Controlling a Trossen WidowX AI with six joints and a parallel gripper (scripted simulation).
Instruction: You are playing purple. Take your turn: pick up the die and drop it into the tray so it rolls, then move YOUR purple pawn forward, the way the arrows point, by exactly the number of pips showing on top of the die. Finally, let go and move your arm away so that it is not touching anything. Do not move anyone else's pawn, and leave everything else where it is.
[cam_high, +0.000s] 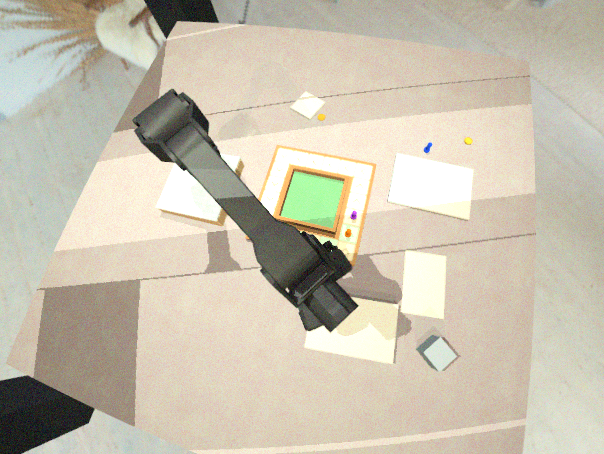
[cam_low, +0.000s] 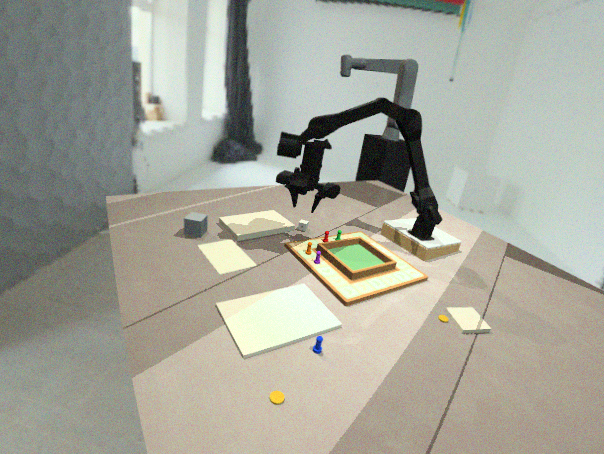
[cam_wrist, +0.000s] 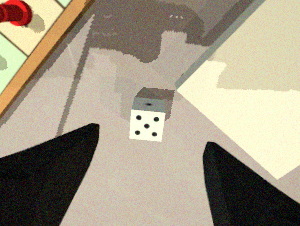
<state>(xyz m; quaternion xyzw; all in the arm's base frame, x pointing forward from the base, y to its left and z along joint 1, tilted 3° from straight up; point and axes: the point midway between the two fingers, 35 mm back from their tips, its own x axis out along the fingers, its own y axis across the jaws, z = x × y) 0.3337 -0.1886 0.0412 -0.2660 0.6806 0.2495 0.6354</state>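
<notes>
The die is 6 cm below my gripper tip, 1 cm to the right of it and 1 cm behind it. From my gripper tip the other things lie so: red pawn 10 cm to the left, 4 cm below, 3 cm behind; then orange pawn 16 cm to the left, 5 cm ahead, 4 cm below; then green pawn 10 cm to the left, 7 cm behind, 4 cm below.
</notes>
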